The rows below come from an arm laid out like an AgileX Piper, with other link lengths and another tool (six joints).
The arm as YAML. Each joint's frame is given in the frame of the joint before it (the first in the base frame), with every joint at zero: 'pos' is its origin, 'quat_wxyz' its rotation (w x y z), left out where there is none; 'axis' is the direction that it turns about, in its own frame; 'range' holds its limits. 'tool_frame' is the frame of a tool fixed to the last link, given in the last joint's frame.
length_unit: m
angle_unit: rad
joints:
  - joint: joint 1
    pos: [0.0, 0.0, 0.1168]
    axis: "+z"
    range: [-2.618, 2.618]
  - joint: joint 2
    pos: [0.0, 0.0, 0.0]
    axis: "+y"
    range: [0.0, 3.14]
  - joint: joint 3
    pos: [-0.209, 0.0, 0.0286]
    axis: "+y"
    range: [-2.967, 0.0]
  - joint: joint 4
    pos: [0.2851, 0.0, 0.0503]
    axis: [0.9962, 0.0, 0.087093]
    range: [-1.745, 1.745]
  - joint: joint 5
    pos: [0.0, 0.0, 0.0]
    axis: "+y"
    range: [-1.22, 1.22]
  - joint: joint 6
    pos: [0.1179, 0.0, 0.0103]
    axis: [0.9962, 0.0, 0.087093]
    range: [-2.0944, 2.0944]
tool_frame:
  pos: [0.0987, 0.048, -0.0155]
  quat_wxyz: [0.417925, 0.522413, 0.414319, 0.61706]
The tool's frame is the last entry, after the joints.
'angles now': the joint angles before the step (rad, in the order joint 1, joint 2, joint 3, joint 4, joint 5, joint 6). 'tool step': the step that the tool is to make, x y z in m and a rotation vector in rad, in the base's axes. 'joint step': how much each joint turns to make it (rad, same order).
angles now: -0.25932, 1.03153, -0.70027, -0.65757, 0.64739, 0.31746
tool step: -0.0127, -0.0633, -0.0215, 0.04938, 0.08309, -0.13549
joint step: -0.22788, 0.18758, -0.11208, 0.11022, -0.03634, -0.14931
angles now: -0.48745, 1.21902, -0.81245, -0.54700, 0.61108, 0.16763
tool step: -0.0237, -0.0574, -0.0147, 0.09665, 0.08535, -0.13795
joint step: -0.20739, 0.19648, -0.17479, 0.16213, 0.05810, -0.19128
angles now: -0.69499, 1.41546, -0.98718, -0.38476, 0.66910, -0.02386
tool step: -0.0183, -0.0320, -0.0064, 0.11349, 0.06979, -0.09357
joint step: -0.12156, 0.16474, -0.18648, 0.11688, 0.13056, -0.12496
